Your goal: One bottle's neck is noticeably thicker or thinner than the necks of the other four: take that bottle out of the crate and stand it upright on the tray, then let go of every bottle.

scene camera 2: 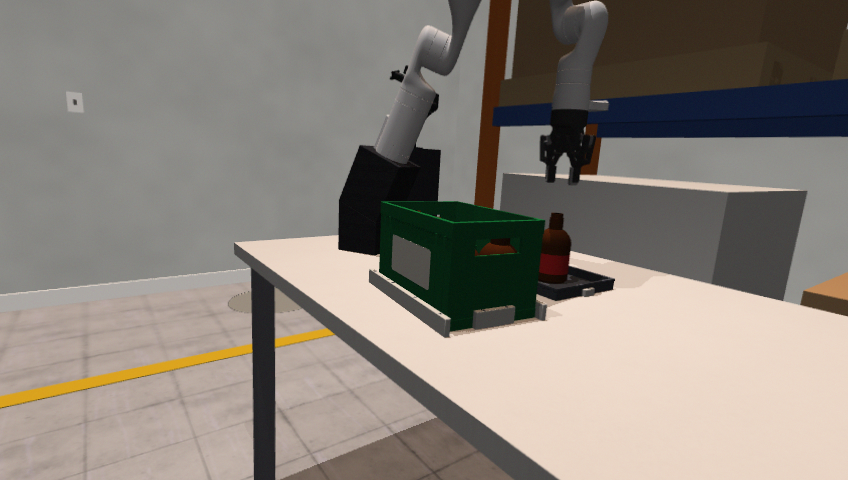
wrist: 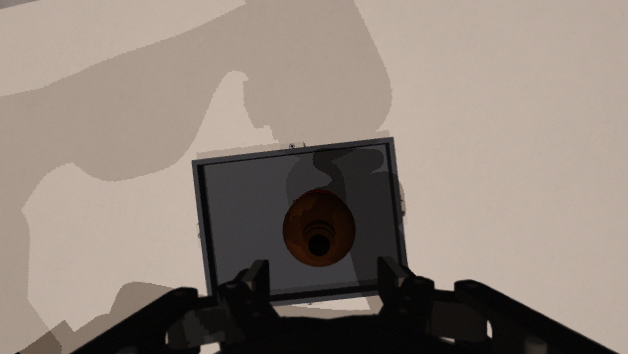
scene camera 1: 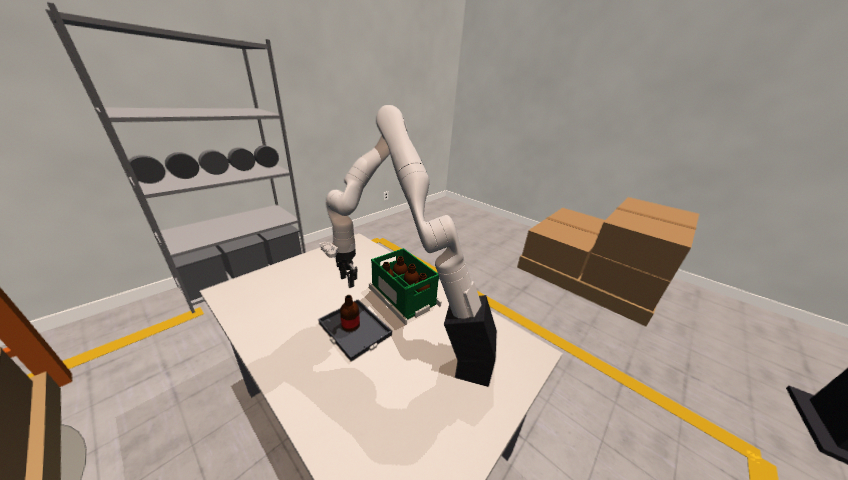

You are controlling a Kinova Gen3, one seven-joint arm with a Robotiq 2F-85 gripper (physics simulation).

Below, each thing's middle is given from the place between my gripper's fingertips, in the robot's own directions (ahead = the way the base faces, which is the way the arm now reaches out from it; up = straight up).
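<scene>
The dark tray [scene camera 1: 353, 344] is 3 cm behind my hand and 21 cm below it. I also see the green crate [scene camera 2: 433, 258], which is 28 cm to the right of my hand, 6 cm behind it and 14 cm below it.
</scene>
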